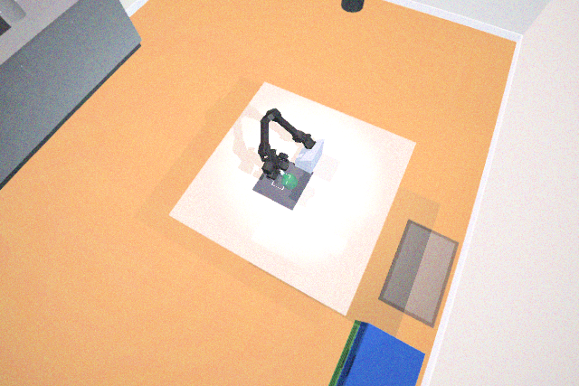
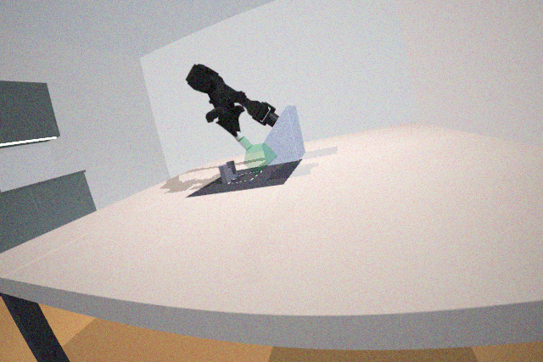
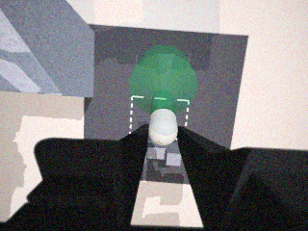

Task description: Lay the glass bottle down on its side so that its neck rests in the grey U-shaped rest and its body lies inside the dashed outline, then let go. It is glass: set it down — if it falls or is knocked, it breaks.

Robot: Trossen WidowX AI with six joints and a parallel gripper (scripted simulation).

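The green glass bottle lies 40 mm below my gripper tip and 30 mm to the left of it. From my gripper tip the other things lie so: dark grey mat: 140 mm below, 10 mm to the left.
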